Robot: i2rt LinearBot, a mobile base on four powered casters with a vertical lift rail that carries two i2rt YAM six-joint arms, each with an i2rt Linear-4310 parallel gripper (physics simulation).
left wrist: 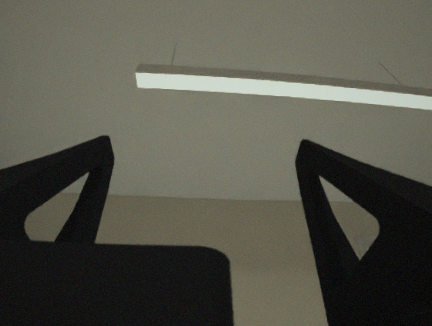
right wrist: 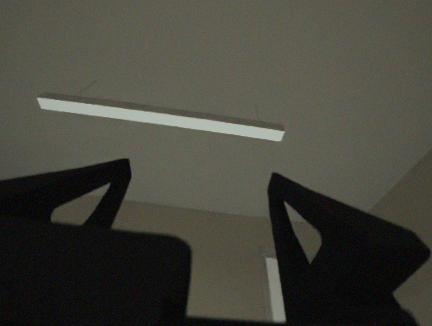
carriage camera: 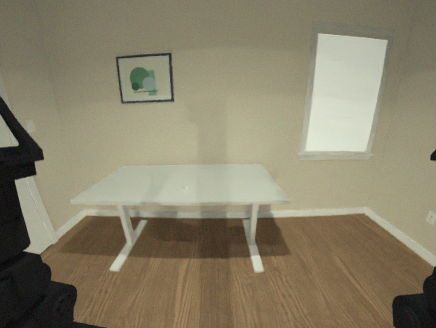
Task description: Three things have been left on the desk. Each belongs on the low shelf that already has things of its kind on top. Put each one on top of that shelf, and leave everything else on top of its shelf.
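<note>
A white desk stands against the far wall, a little left of the middle in the carriage view. A small pale spot shows on its top; I cannot tell whether it is a thing or a glint. No low shelf shows in these views. My left gripper is open and empty, pointing up toward the ceiling and far wall. My right gripper is open and empty, also pointing up. In the carriage view, dark parts of my arms show at the left and right edges, well apart from the desk.
A framed picture hangs above the desk. A window is at the right of the far wall. Part of a white door shows at the left edge. A long ceiling light hangs overhead. The desk's legs reach the wooden floor.
</note>
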